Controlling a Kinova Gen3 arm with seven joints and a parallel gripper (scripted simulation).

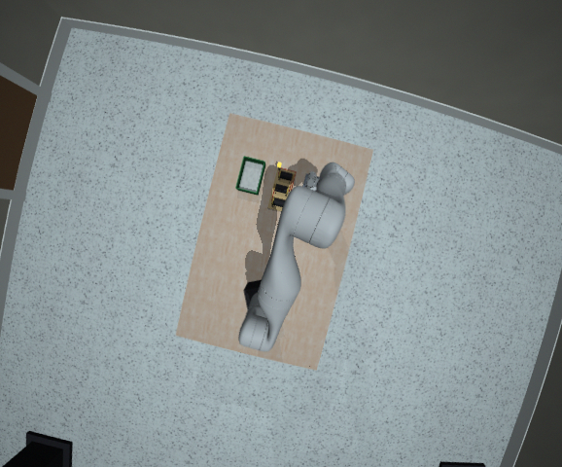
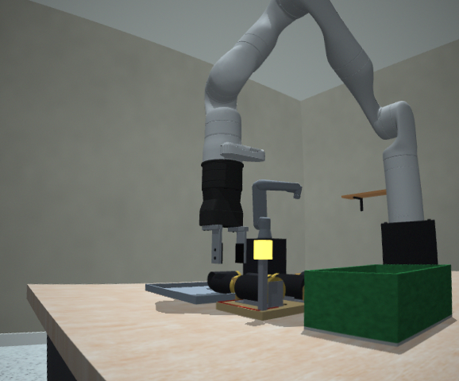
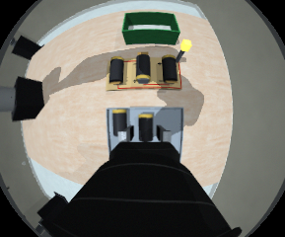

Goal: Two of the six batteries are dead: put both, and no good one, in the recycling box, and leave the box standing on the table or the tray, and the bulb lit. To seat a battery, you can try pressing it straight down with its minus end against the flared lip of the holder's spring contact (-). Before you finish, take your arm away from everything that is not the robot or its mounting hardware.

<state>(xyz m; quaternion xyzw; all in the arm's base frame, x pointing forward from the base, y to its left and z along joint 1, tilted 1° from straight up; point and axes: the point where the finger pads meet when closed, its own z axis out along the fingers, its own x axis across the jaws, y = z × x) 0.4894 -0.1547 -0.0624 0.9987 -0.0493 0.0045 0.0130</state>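
Now: the grey tray 70 mm below my hand, 40 mm to the right of it and 10 mm behind it. The rest, counted from my hand: green recycling box (290 mm to the left, 60 mm below, 50 mm ahead).
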